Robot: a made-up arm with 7 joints. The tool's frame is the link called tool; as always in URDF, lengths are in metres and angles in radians.
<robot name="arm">
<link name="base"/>
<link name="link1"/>
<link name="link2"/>
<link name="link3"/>
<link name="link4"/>
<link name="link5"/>
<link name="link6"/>
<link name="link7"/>
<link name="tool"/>
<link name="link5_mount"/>
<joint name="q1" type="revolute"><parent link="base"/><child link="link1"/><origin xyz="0 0 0.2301" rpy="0 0 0"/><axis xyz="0 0 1"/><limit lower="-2.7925" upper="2.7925" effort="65" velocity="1.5"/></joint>
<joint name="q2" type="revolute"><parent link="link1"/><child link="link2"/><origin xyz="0 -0.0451 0.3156" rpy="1.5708 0 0"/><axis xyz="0 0 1"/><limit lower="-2.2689" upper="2.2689" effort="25" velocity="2.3"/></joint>
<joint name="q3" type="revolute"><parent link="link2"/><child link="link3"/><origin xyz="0 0.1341 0.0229" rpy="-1.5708 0 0"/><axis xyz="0 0 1"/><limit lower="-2.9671" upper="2.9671" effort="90" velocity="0.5"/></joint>
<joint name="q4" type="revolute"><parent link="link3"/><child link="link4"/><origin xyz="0.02 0.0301 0.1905" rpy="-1.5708 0 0"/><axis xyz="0 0 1"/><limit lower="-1.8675" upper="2.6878" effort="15" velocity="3.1"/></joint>
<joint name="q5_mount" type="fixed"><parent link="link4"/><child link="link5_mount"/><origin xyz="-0.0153 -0.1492 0.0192" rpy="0 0 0"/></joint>
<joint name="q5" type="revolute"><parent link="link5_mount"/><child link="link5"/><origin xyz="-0.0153 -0.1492 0.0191" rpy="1.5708 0 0"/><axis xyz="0 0 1"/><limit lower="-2.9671" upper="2.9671" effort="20" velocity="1.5"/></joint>
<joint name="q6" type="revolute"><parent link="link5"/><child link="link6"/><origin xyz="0 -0.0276 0.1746" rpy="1.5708 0 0"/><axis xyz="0 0 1"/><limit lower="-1.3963" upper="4.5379" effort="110" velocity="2"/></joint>
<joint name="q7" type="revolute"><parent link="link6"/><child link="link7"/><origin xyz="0.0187 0.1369 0.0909" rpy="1.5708 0 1.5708"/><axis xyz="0 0 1"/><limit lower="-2.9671" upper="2.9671" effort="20" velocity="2"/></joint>
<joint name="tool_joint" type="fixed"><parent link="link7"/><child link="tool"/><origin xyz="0 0 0" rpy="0 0 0"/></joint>
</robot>
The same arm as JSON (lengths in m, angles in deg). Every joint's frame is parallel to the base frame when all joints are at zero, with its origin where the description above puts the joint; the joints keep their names.
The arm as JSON. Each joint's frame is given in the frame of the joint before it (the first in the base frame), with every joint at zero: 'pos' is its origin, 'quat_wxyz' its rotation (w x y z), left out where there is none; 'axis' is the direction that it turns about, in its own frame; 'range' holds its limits. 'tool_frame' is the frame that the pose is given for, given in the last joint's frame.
{"length_unit": "m", "angle_unit": "deg", "joints": [
  {"joint": "q1", "pos": [0.0, 0.0, 0.2301], "axis": [0.0, 0.0, 1.0], "range": [-160.0, 160.0]},
  {"joint": "q2", "pos": [0.0, -0.0451, 0.3156], "axis": [0.0, -1.0, 0.0], "range": [-130.0, 130.0]},
  {"joint": "q3", "pos": [0.0, -0.0229, 0.1341], "axis": [0.0, 0.0, 1.0], "range": [-170.0, 170.0]},
  {"joint": "q4", "pos": [0.02, 0.0301, 0.1905], "axis": [0.0, 1.0, 0.0], "range": [-107.0, 154.0]},
  {"joint": "q5", "pos": [-0.0306, 0.0383, 0.2984], "axis": [0.0, 0.0, 1.0], "range": [-170.0, 170.0]},
  {"joint": "q6", "pos": [0.0, -0.0276, 0.1746], "axis": [0.0, -1.0, 0.0], "range": [-80.0, 260.0]},
  {"joint": "q7", "pos": [0.0187, -0.0909, 0.1369], "axis": [1.0, 0.0, 0.0], "range": [-170.0, 170.0]}
], "tool_frame": {"pos": [0.0, 0.0, 0.0], "quat_wxyz": [0.000003, -0.707101, 0.0, -0.707103]}}

